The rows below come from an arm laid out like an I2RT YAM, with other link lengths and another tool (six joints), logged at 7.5 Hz.
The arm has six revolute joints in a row. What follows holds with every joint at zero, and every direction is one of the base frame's.
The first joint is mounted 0.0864 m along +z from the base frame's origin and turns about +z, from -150 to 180 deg.
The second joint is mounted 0.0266 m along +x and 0.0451 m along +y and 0.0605 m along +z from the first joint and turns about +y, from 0 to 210 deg.
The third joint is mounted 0.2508 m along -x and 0.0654 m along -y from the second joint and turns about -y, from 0 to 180 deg.
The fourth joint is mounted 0.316 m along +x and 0.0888 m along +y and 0.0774 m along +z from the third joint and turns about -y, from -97 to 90 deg.
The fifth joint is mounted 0.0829 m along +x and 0.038 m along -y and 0.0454 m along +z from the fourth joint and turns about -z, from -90 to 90 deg.
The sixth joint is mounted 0.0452 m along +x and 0.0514 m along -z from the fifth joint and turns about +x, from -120 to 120 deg.
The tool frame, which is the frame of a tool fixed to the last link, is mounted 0.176 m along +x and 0.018 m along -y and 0.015 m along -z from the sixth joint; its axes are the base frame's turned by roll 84, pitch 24 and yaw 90 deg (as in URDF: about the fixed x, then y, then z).
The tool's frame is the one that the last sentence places.
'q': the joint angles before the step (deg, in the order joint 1, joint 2, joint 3, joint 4, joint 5, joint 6). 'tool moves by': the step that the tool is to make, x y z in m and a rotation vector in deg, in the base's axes. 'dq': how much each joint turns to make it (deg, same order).
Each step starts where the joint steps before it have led.
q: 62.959 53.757 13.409 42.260 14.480 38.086
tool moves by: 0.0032 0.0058 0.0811 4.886 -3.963 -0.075
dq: 0.033 -4.862 6.583 -4.952 -0.010 -1.357
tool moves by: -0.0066 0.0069 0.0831 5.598 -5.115 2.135
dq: 0.050 -1.012 7.209 -0.550 -2.464 -1.571
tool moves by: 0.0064 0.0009 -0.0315 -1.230 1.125 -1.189
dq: -0.131 2.542 -2.827 3.729 1.137 0.153
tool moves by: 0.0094 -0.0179 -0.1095 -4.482 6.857 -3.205
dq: -0.781 4.851 -10.137 6.923 3.110 3.627
